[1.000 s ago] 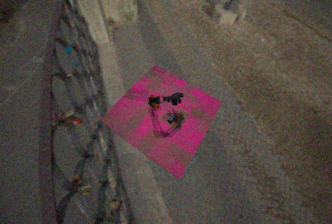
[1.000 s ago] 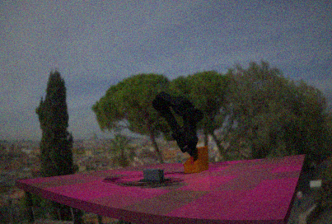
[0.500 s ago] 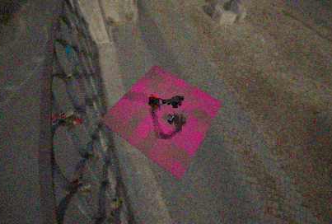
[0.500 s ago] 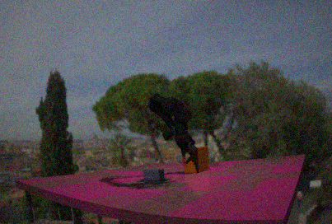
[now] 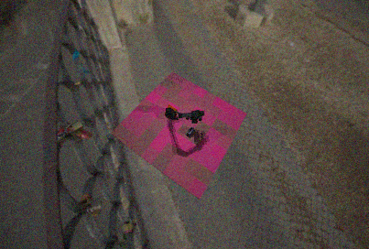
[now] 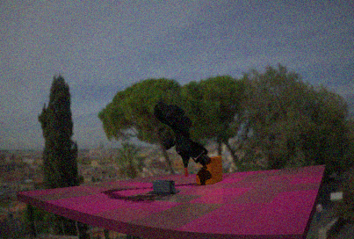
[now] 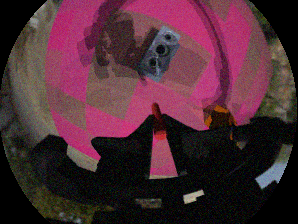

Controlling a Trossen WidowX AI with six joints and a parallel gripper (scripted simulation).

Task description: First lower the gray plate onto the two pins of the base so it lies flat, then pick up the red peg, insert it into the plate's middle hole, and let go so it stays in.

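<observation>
The gray plate lies 40 mm ahead of my gripper tip, 100 mm to the right of it and 70 mm below it. From my gripper tip the other things lie so: red peg (right at my gripper tip).
</observation>
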